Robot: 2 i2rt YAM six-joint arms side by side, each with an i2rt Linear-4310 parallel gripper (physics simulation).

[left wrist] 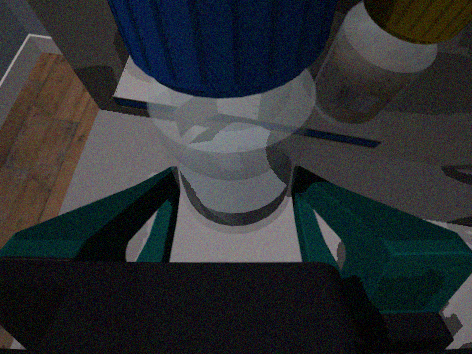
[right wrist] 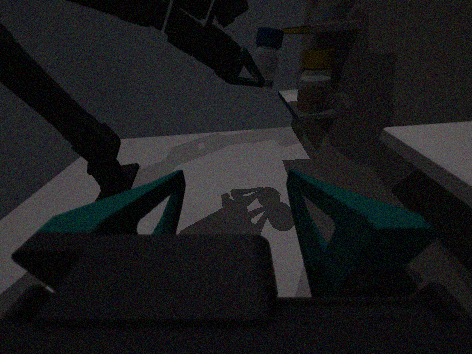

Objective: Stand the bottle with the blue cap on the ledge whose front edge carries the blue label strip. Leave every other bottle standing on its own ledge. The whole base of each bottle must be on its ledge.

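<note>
Visible in the scene: a blue-capped bottle, my right gripper and my left gripper. The right wrist view also shows my left gripper.
</note>
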